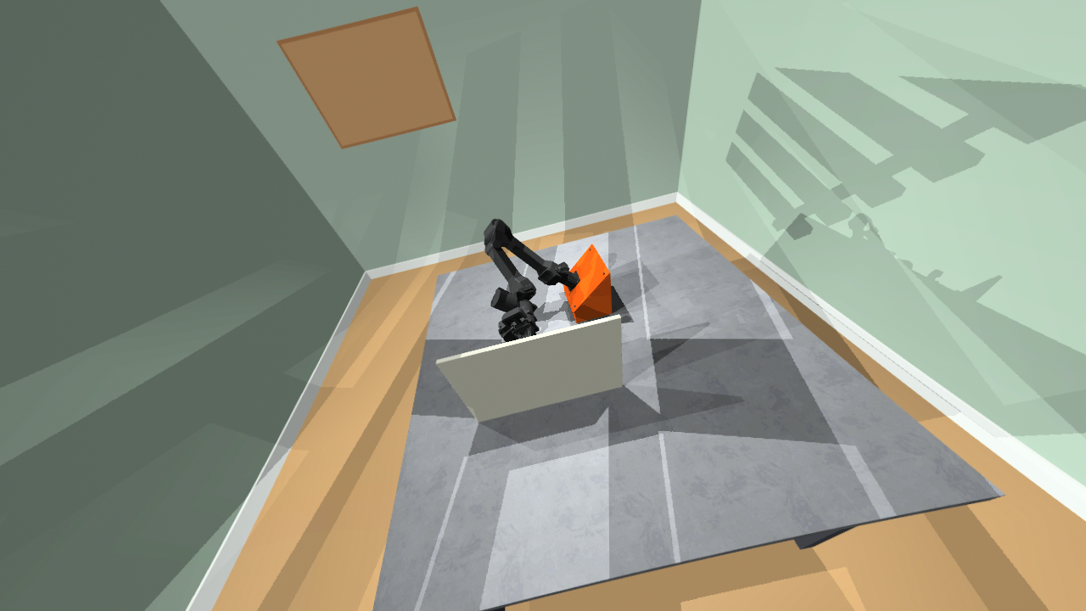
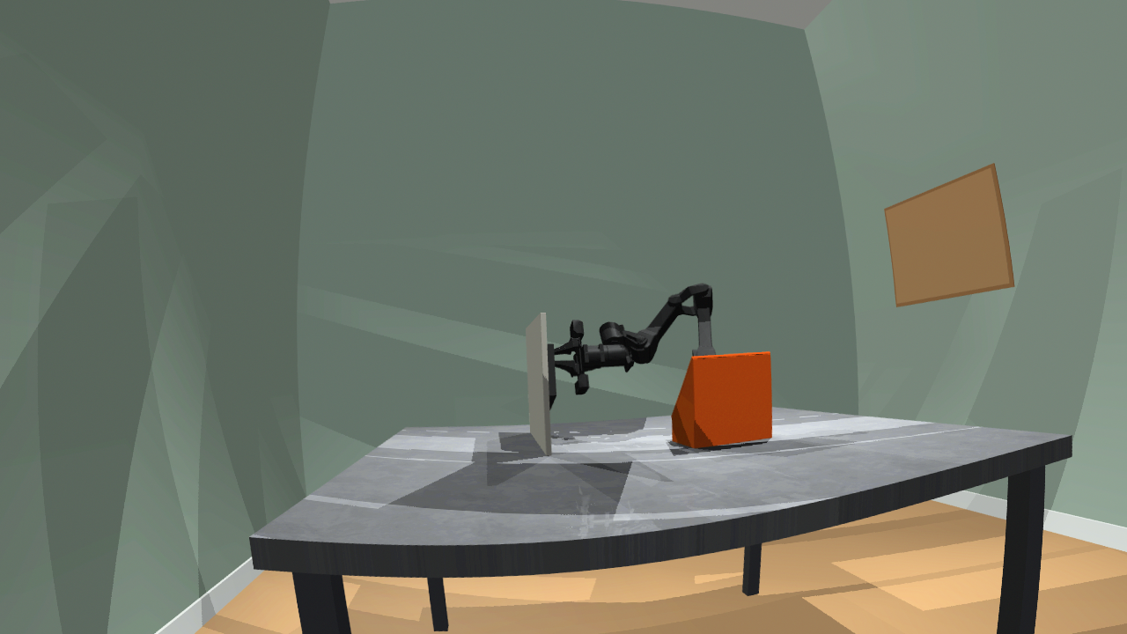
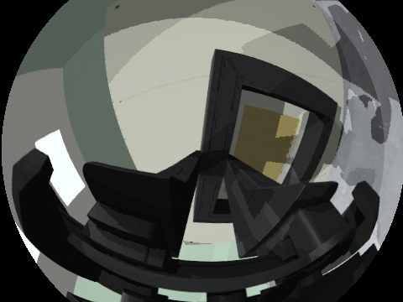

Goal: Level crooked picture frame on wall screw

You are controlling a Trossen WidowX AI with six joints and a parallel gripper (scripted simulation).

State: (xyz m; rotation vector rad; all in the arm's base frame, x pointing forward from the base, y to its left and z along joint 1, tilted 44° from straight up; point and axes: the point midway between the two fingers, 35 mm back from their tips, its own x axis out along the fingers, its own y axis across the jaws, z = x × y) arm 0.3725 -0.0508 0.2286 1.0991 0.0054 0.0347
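Right now the picture frame is 5 cm below my gripper tip, 2 cm to the left of it and 1 cm ahead of it. The rest, counted from my gripper tip: wall panel 6 cm below, 2 cm ahead, 1 cm to the left.
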